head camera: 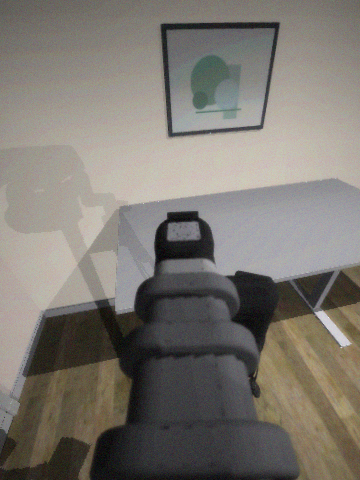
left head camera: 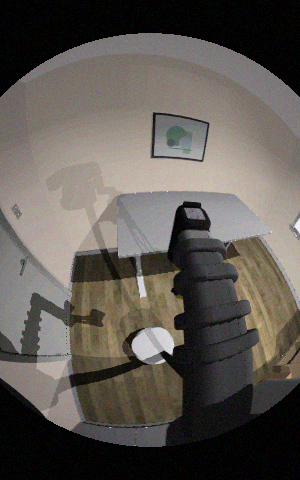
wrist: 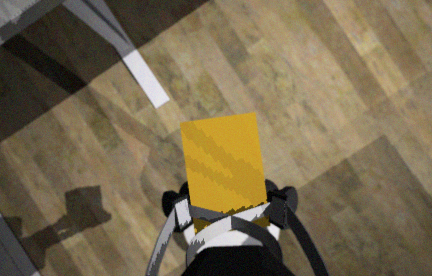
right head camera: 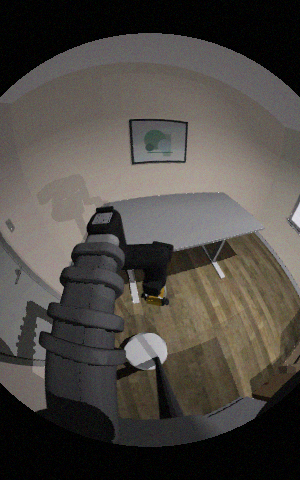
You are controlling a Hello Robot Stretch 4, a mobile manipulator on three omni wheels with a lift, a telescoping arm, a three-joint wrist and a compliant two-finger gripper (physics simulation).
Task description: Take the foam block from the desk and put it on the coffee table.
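The foam block is yellow and is held between the two fingertips of my gripper. In the wrist view wooden floor lies beneath it. The gripper hangs in front of the near edge of the desk, clear of its top. In the head camera view the arm hides the fingers and the block. I cannot make out the coffee table for certain in these views.
A white round object is low in front of the desk. A brown wooden piece shows at the lower right. A desk foot stands on the floor. A framed picture hangs on the wall behind.
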